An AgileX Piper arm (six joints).
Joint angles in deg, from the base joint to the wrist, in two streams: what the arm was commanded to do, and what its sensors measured. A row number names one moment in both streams.
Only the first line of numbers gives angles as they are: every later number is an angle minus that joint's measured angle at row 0.
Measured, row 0:
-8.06, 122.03, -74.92, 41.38, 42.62, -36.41
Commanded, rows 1 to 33:
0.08, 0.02, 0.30, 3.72, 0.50, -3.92
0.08, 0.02, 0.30, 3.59, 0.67, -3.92
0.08, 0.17, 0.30, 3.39, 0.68, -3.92
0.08, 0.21, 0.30, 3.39, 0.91, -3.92
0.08, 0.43, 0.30, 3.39, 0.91, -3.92
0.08, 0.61, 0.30, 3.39, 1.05, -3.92
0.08, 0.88, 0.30, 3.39, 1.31, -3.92
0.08, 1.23, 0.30, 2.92, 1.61, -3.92
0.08, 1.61, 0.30, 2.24, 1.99, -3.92
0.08, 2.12, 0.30, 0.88, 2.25, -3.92
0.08, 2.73, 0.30, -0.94, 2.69, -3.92
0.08, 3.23, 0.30, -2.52, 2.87, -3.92
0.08, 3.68, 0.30, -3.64, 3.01, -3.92
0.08, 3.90, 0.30, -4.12, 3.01, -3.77
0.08, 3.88, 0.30, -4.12, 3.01, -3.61
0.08, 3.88, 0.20, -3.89, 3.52, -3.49
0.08, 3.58, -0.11, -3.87, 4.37, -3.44
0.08, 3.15, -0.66, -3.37, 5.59, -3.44
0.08, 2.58, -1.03, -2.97, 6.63, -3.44
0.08, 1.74, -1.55, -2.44, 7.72, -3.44
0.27, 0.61, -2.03, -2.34, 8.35, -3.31
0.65, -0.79, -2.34, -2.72, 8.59, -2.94
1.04, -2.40, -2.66, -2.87, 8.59, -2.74
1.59, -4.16, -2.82, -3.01, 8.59, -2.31
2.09, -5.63, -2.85, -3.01, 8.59, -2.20
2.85, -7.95, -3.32, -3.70, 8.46, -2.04
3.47, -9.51, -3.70, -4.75, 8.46, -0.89
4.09, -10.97, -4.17, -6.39, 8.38, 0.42
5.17, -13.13, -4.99, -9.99, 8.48, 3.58
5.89, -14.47, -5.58, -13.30, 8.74, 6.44
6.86, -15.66, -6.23, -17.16, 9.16, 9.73
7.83, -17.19, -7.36, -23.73, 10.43, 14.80
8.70, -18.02, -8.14, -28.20, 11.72, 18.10
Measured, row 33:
5.93, -13.47, -5.36, -12.67, 8.28, 5.76
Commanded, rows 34 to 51:
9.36, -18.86, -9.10, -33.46, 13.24, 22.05
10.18, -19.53, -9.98, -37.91, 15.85, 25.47
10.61, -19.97, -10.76, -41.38, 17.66, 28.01
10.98, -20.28, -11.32, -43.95, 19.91, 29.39
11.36, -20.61, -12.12, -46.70, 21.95, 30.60
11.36, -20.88, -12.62, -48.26, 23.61, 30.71
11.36, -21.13, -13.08, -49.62, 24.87, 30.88
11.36, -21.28, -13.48, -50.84, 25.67, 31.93
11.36, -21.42, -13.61, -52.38, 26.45, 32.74
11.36, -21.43, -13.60, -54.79, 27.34, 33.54
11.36, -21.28, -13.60, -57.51, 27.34, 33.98
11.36, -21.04, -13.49, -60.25, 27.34, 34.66
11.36, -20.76, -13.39, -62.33, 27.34, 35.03
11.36, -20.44, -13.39, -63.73, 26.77, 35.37
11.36, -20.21, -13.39, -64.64, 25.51, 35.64
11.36, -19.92, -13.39, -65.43, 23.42, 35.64
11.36, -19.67, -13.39, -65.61, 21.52, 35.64
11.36, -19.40, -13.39, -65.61, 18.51, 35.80
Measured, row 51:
11.30, -20.25, -13.06, -62.48, 25.87, 34.88
